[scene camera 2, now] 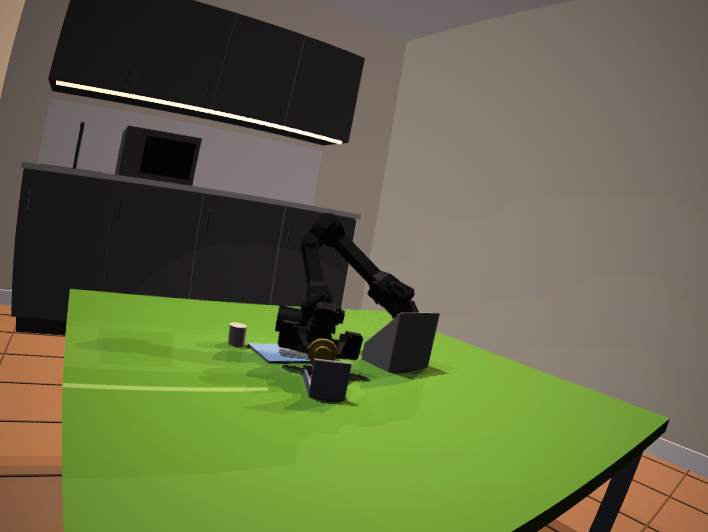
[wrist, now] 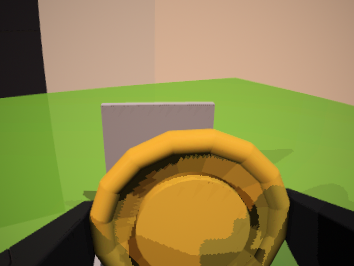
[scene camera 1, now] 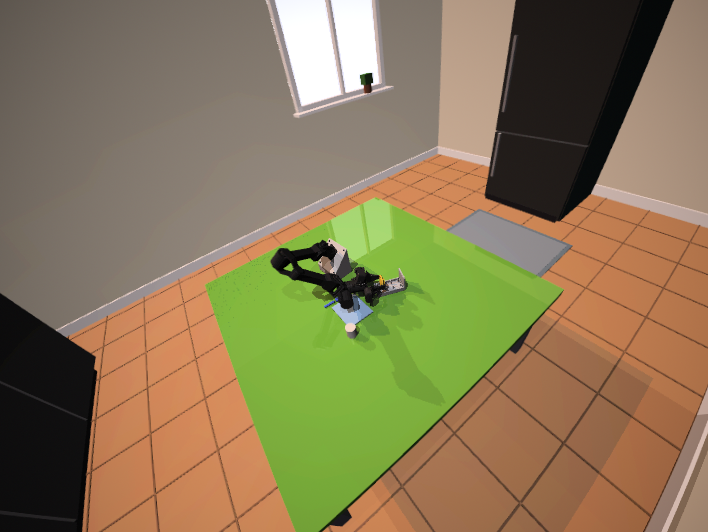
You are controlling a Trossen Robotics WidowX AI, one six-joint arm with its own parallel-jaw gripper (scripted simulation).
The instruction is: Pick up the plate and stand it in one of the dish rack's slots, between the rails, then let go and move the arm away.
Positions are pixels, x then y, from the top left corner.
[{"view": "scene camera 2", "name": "my gripper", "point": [322, 354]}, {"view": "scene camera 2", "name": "grey dish rack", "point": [326, 379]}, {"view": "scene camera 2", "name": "light blue mat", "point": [272, 353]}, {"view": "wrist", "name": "my gripper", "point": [188, 207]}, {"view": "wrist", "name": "orange plate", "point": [196, 189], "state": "held by my gripper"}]
